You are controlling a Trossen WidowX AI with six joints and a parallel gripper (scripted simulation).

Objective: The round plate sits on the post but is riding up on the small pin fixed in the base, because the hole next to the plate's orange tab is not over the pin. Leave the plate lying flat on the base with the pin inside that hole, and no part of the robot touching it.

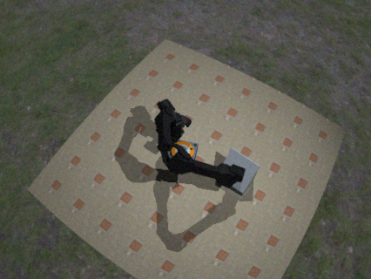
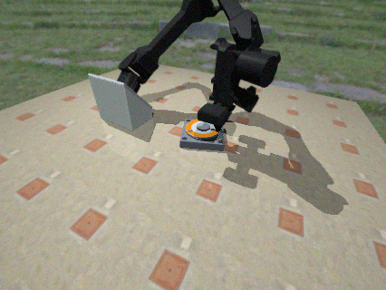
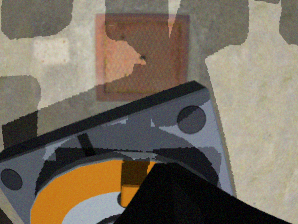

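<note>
Right now my gripper tip is 3 cm past the round plate, 2 cm to the right of it and 1 cm above it. From my gripper tip the other things lie so: dark grey square base (5 cm behind, 2 cm to the left, 2 cm below).
</note>
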